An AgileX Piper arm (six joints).
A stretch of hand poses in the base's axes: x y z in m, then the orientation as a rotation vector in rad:
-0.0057, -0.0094, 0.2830, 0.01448, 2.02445, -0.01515
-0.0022, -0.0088, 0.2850, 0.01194, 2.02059, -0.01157
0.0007, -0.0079, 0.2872, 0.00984, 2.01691, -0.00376
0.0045, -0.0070, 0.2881, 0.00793, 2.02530, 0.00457
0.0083, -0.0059, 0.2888, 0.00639, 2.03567, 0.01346
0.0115, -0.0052, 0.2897, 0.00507, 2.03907, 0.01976
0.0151, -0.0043, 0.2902, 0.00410, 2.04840, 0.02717
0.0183, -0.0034, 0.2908, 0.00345, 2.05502, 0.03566
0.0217, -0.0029, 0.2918, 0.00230, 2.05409, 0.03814
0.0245, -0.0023, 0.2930, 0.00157, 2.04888, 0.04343
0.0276, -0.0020, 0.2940, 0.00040, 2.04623, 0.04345
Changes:
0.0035, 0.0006, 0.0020, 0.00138, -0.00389, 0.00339
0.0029, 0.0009, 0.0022, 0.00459, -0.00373, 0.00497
0.0038, 0.0009, 0.0009, 0.00508, 0.00836, 0.00509
0.0038, 0.0011, 0.0007, 0.00563, 0.01036, 0.00507
0.0032, 0.0007, 0.0009, 0.00389, 0.00341, 0.00372
0.0036, 0.0009, 0.0005, 0.00479, 0.00936, 0.00399
0.0032, 0.0009, 0.0006, 0.00571, 0.00667, 0.00420
0.0034, 0.0005, 0.0010, 0.00128, -0.00092, 0.00188
0.0028, 0.0006, 0.0012, 0.00353, -0.00516, 0.00274
0.0031, 0.0003, 0.0010, -0.00045, -0.00267, 0.00081

